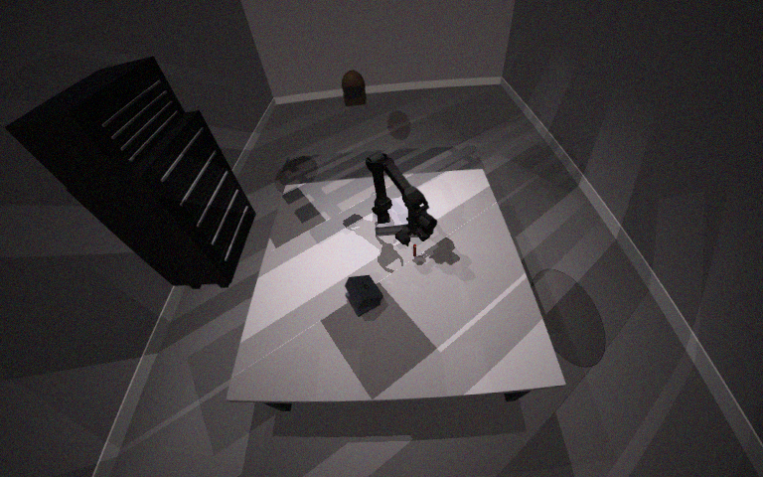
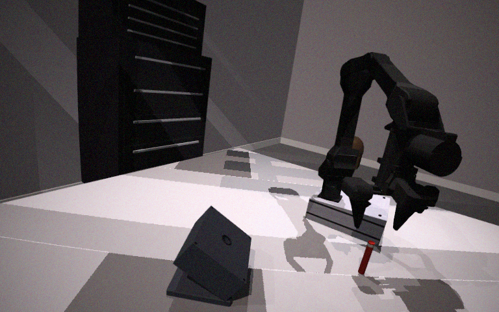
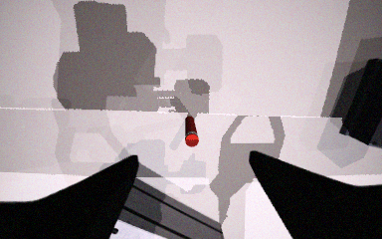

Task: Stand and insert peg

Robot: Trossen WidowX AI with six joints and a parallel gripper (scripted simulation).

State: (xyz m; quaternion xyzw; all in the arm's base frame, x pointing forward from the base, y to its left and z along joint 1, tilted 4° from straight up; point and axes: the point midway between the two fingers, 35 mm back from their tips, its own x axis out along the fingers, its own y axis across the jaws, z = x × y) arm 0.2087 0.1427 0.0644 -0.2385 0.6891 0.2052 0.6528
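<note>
Right now the red peg is 6 cm below my gripper tip. Also, from my gripper tip: grey sloped panel 21 cm ahead, 25 cm to the right, 5 cm below.
</note>
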